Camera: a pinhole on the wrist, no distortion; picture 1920 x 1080 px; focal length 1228.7 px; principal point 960.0 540.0 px. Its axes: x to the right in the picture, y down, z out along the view. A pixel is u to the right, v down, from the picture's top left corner.
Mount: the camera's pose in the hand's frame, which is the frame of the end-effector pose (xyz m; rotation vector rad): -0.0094 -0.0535 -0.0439 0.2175 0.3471 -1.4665
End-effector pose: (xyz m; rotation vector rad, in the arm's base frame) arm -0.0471 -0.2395 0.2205 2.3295 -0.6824 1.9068
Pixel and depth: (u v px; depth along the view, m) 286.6 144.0 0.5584
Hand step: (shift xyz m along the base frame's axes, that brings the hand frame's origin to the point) 0.5216 -0.1572 -0.2911
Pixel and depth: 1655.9 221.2 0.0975
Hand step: 0.0755 0.1250 0.0059
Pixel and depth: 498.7 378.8 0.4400
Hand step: 0.4115 -0.0701 -0.1206
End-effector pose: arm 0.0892 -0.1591 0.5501 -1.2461 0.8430 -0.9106
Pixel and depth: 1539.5 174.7 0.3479
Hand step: 0.1433 0.1239 0.3679
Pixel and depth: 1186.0 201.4 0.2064
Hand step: 0.0901 0.0808 0.1852
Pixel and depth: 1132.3 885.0 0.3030
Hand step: 0.2207 -0.0270 0.2143
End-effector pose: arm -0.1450 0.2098 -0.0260 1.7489 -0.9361 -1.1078
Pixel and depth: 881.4 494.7 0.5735
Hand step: -0.4297 -0.0686 -0.3400
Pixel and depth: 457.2 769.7 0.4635
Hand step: -0.3790 -0.2016 -0.1761
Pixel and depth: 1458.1 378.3 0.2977
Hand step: -0.1424 0.0609 -0.2975
